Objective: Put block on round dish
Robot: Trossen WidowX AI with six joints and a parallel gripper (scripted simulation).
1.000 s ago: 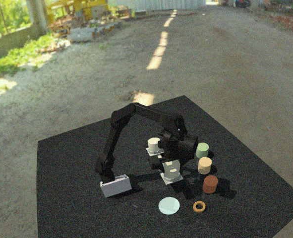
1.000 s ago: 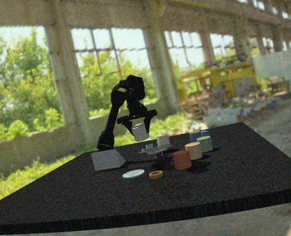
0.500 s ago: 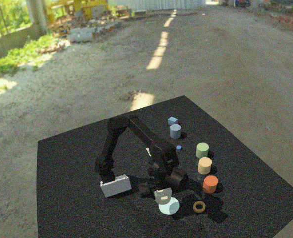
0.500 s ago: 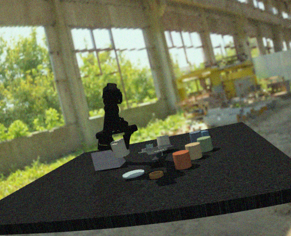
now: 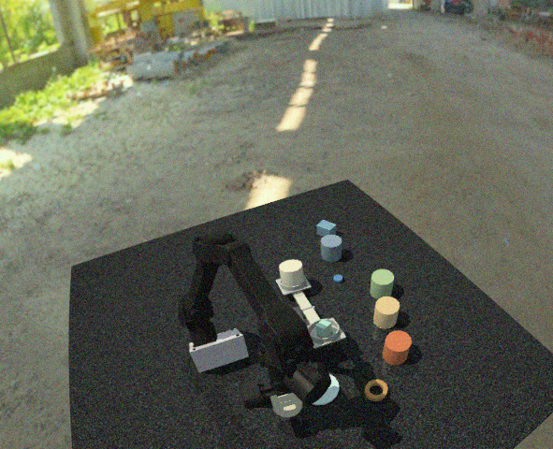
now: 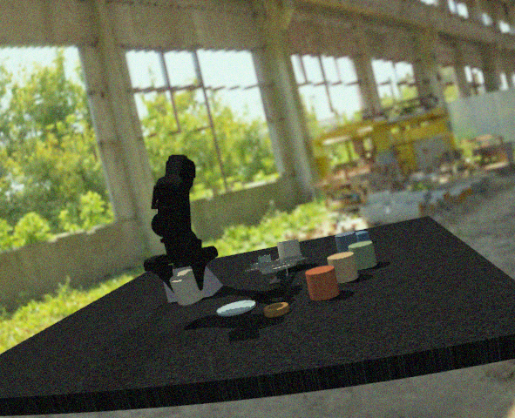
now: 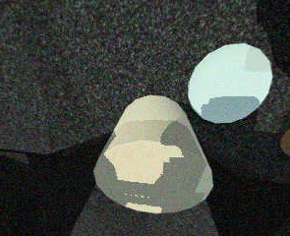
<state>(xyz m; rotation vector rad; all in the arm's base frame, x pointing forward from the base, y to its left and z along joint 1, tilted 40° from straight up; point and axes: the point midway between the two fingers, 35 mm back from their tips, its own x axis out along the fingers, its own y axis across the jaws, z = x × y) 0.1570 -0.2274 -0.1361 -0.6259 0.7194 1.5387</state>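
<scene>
Right now my gripper tip is 150 mm short of the block, 170 mm to the right of it and 10 mm below it. The rest, counted from my gripper tip: round pale blue dish 90 mm ahead, 50 mm to the left, 70 mm below; then small balance 150 mm ahead, 300 mm to the left, 40 mm below; then cream cup 20 mm to the right, 10 mm above.
</scene>
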